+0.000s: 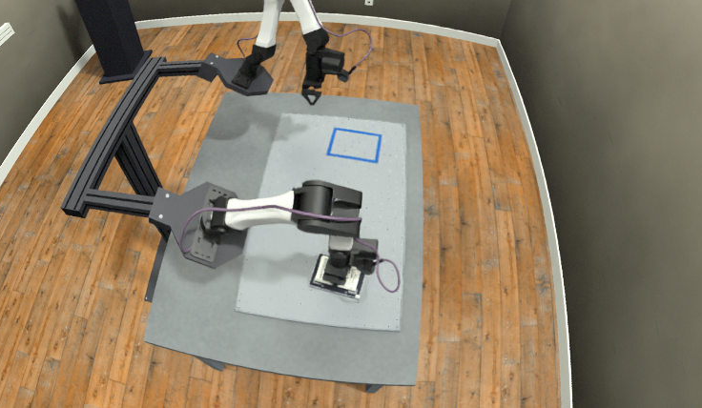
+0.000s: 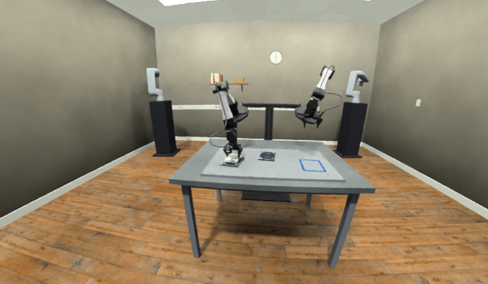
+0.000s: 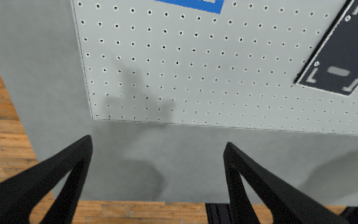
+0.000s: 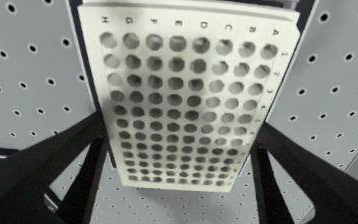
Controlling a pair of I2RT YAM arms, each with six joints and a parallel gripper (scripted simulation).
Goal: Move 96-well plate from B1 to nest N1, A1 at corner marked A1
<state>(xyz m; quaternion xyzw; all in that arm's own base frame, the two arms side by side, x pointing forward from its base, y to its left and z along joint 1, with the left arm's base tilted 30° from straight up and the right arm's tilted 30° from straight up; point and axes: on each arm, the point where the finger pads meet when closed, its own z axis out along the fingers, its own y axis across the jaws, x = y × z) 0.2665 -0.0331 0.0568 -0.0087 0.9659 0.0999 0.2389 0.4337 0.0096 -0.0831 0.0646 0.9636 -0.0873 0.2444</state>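
My right hand is right at the white 96-well plate. Also, from my right hand: dark nest 10 cm behind, 26 cm to the left, 3 cm below; then A1 label 4 cm behind, 19 cm to the left, 2 cm below.
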